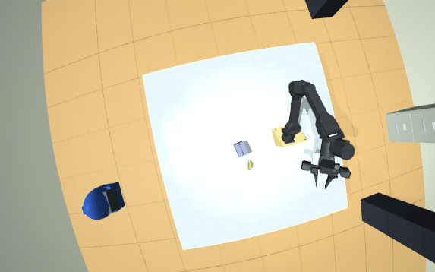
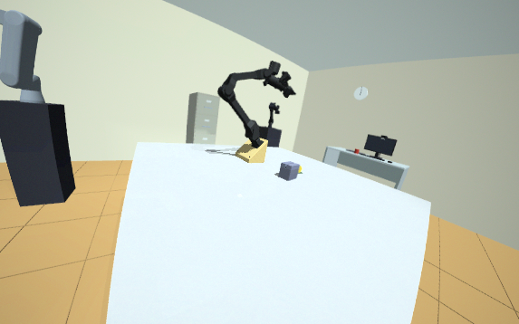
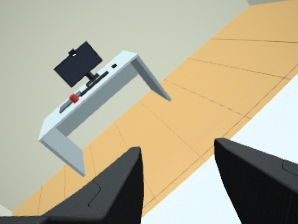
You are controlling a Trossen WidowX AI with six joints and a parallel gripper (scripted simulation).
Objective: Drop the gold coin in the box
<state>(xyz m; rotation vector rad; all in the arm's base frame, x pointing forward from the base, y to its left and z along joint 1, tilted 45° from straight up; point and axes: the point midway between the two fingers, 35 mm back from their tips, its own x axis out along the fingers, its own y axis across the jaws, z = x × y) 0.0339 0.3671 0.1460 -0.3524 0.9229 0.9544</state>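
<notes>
Right now my gripper tip is 440 mm above the gold coin, 210 mm short of it and 70 mm to the left of it.
</notes>
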